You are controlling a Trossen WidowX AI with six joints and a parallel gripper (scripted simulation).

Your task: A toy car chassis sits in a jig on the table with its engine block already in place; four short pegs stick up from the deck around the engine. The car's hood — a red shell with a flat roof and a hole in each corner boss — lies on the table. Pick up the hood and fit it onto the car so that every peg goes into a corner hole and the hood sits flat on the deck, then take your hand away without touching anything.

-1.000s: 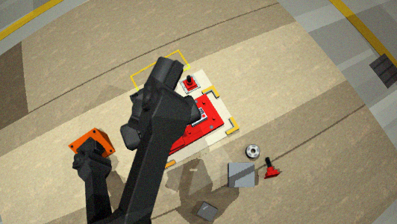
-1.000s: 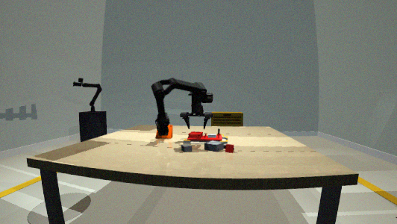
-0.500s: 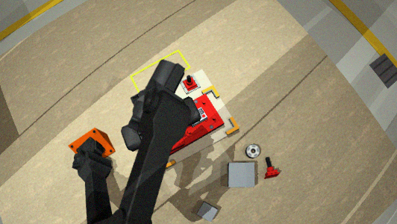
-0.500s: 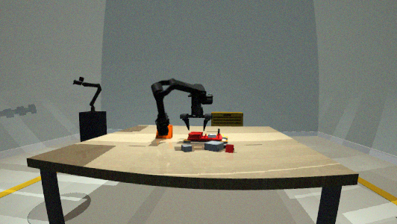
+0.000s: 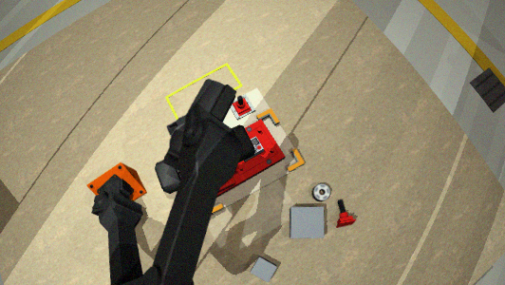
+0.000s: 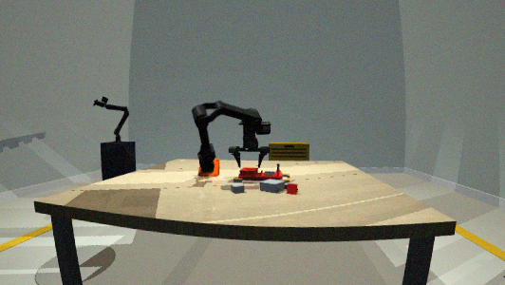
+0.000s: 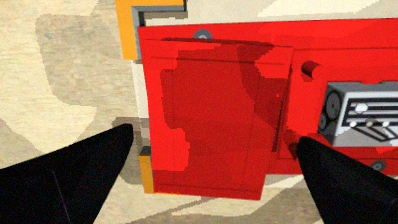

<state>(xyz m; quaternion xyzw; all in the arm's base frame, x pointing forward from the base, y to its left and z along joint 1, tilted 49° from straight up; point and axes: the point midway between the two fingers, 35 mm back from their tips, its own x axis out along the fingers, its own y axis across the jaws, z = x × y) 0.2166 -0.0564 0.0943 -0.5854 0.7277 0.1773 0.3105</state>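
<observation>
My gripper tip is now 1 cm above the red hood. Also, from my gripper tip: pale jig plate: 7 cm ahead, 1 cm to the left, 4 cm below; then grey engine block: 10 cm ahead, 1 cm to the right, 3 cm below.
</observation>
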